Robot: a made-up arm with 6 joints.
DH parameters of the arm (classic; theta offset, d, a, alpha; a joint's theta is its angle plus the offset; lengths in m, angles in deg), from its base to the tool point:
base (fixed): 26.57 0 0.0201 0
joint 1: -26.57 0.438 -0.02 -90
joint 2: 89.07 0 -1.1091 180
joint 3: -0.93 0.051 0.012 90
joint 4: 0 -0.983 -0.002 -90
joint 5: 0 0.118 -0.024 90
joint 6: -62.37 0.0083 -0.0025 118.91
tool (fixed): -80.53 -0.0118 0 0
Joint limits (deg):
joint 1: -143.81..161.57
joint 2: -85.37..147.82
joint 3: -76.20..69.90
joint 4: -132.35..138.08
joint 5: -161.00..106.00
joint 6: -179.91..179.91
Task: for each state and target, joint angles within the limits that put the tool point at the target. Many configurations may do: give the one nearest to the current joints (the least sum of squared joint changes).
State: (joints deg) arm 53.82 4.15 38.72 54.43 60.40 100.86
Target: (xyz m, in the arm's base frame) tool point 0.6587 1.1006 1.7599
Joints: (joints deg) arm 64.93 20.34 31.56 54.82 60.29 100.93
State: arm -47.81 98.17 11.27 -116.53 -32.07 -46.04
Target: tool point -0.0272 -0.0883 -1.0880
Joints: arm -68.48 137.28 11.86 -87.16 -33.81 -46.07
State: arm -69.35 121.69 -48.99 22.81 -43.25 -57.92
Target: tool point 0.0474 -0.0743 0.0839
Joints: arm -33.65 105.16 -76.19 78.25 -42.85 -60.29
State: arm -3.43 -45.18 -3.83 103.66 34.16 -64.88
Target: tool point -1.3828 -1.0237 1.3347
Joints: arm 35.54 -81.08 42.97 99.67 34.56 -64.13
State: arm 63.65 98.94 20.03 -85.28 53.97 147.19
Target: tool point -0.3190 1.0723 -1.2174
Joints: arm 112.15 133.40 69.90 -81.78 36.33 149.29
